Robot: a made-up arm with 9 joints.
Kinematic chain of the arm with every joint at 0, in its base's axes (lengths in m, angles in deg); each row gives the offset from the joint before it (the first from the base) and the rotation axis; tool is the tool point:
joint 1: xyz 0 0 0.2 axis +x
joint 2: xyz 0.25 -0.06 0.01 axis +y
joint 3: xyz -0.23 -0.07 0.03 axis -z
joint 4: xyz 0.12 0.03 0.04 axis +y
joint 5: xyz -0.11 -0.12 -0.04 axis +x
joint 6: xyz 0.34 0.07 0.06 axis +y
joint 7: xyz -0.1 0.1 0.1 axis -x
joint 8: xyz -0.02 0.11 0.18 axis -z
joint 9: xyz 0 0.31 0.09 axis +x
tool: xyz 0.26 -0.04 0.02
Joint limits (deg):
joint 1: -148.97..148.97
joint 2: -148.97..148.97
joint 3: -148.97..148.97
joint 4: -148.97..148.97
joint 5: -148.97..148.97
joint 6: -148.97..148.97
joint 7: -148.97..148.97
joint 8: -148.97..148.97
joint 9: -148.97..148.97
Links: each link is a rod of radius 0.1 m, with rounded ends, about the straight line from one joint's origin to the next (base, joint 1, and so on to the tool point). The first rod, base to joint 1, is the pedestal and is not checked.
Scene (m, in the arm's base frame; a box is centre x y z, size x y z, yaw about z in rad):
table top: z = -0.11
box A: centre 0.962 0.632 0.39 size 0.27 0.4 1 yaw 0.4
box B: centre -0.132 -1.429 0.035 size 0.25 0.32 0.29 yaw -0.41
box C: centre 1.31 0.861 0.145 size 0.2 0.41 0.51 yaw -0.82
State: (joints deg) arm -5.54 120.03 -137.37 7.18 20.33 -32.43 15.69 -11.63 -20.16
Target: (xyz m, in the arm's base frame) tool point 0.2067 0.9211 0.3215
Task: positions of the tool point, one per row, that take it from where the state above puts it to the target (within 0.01 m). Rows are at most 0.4 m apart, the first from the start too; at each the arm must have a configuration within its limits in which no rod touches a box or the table.
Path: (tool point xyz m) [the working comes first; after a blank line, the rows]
Joints at the target: -47.61 75.50 -113.52 52.06 30.64 -9.22 14.53 10.22 -19.55
Straight joint move there: touches box A.

1: 0.9336 -0.0923 0.8662
2: 0.6773 0.1276 1.0410
3: 0.7082 0.3153 0.9854
4: 0.6777 0.5321 0.8878
5: 0.5759 0.7344 0.7390
6: 0.4113 0.8762 0.5436
7: 0.2067 0.9211 0.3215

